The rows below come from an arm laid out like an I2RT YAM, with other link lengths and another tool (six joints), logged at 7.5 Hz.
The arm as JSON. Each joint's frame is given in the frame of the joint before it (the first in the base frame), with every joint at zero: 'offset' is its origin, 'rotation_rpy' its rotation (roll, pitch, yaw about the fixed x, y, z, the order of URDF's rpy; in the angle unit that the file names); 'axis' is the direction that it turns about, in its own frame. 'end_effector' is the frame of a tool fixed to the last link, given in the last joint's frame.
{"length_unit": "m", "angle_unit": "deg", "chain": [
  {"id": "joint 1", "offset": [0.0, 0.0, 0.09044], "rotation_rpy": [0.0, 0.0, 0.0], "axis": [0.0, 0.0, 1.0]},
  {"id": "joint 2", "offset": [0.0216, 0.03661, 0.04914], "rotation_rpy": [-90.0, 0.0, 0.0], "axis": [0.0, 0.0, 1.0]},
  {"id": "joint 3", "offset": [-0.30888, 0.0, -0.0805], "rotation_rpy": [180.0, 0.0, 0.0], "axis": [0.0, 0.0, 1.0]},
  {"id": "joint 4", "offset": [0.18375, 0.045, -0.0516], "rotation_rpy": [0.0, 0.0, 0.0], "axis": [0.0, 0.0, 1.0]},
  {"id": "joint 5", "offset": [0.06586, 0.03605, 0.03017], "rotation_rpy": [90.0, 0.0, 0.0], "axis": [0.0, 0.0, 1.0]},
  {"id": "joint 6", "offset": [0.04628, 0.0, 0.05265], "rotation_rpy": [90.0, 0.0, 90.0], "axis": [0.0, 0.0, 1.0]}
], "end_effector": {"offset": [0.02, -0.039, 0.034], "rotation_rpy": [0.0, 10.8, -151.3]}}
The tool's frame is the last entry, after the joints.
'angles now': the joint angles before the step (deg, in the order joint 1, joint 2, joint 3, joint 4, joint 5, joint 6). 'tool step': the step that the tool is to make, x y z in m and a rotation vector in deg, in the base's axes. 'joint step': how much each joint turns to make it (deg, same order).
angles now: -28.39 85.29 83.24 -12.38 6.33 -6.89
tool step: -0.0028 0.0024 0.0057 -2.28 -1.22 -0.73
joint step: 0.32 -0.72 -0.78 2.35 1.35 -1.16
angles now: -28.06 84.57 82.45 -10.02 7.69 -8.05
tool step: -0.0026 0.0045 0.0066 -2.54 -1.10 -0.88
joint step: 0.79 -0.82 -0.64 2.19 1.97 -1.41
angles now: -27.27 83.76 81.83 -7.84 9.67 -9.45
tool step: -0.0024 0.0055 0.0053 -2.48 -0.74 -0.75
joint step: 0.96 -0.87 -0.83 2.04 1.98 -1.63
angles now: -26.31 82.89 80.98 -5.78 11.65 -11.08
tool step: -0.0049 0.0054 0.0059 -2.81 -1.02 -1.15
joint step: 0.78 -1.19 -1.23 2.61 2.15 -1.90
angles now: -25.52 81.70 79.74 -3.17 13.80 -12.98
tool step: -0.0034 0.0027 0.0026 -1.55 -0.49 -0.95
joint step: 0.39 -0.71 -0.87 1.55 1.43 -1.12
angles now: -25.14 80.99 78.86 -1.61 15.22 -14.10
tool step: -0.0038 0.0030 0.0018 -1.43 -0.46 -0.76
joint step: 0.36 -0.83 -1.11 1.60 1.18 -1.08
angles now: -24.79 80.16 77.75 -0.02 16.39 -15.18
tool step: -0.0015 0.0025 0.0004 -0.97 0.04 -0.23
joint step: 0.35 -0.48 -0.74 0.89 0.61 -0.92
